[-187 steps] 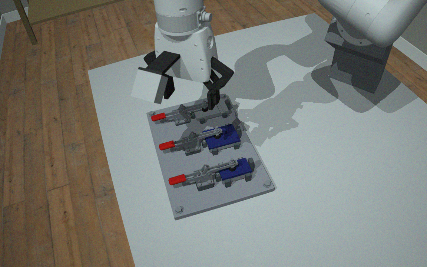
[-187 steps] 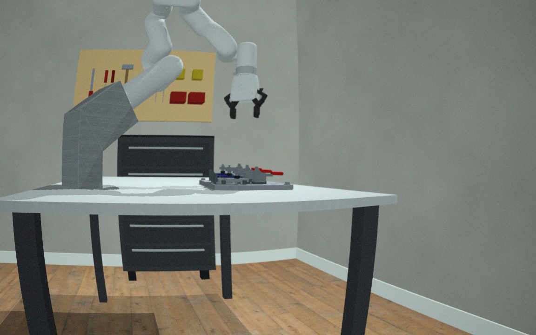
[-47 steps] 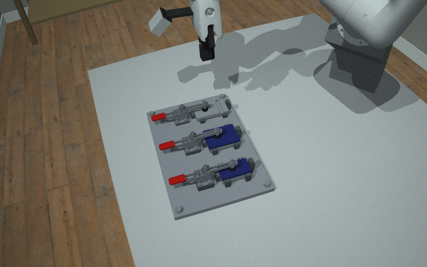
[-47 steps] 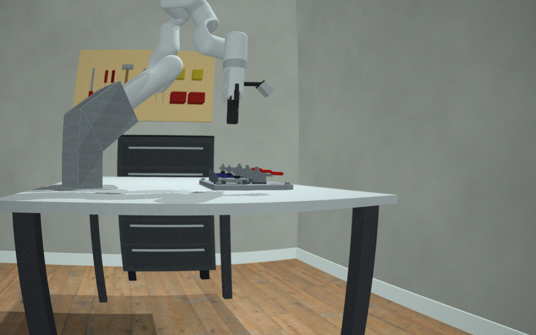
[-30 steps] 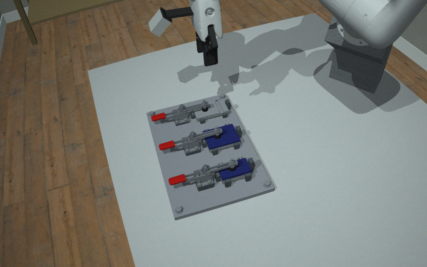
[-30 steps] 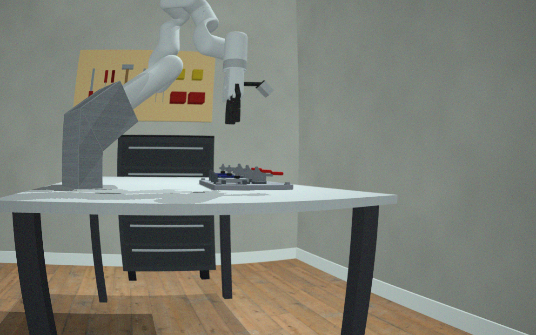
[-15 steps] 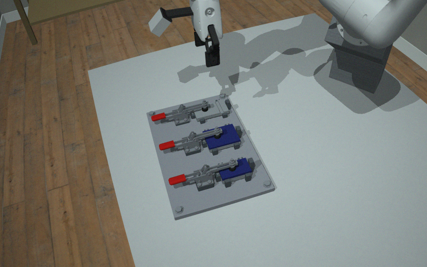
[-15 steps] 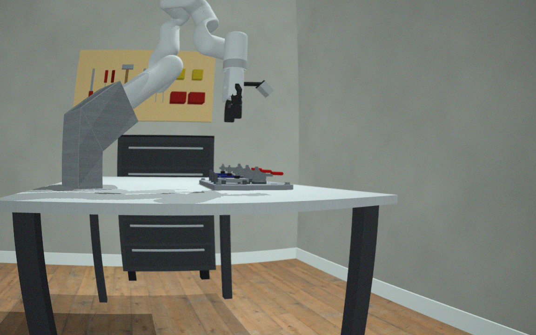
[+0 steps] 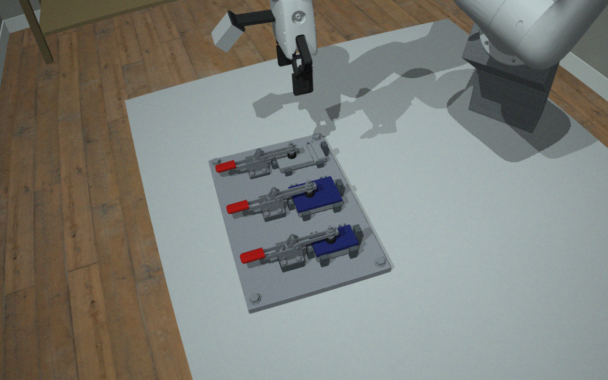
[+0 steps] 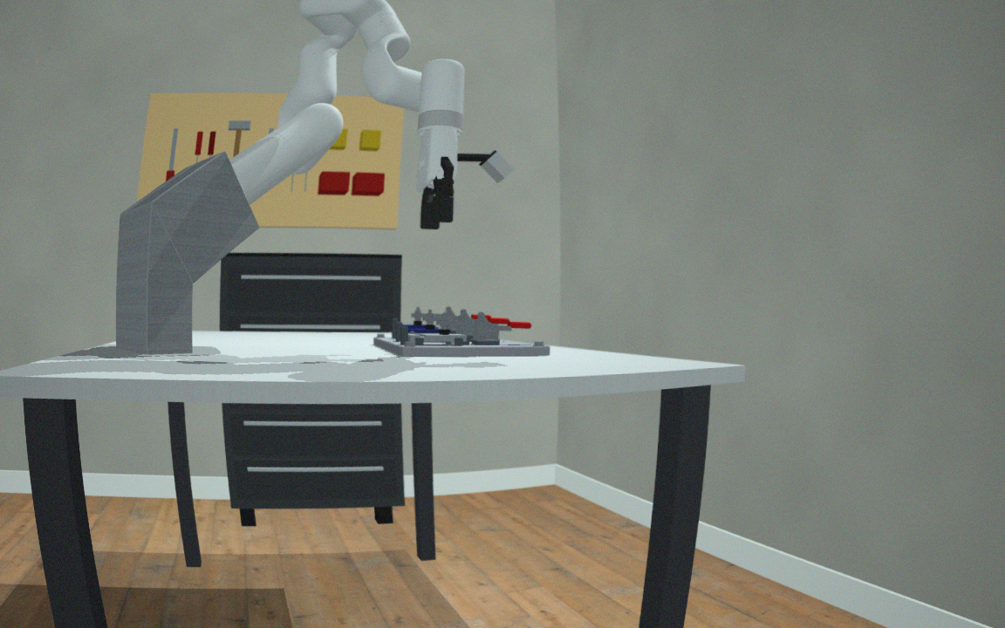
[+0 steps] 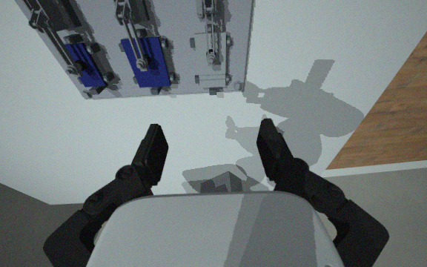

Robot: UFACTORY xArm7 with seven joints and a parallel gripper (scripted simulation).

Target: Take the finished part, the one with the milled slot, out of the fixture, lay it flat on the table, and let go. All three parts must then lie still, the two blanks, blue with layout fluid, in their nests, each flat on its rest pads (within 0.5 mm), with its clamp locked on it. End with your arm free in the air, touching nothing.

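Now: hand 17 cm above the toggle clamp, 8 cm short of it and 3 cm to the right of it. From my hand the other things lie so: grey finished part 19 cm below, 1 cm to the right, 1 cm behind; then grey fixture plate 21 cm below, 12 cm to the left, 1 cm ahead.
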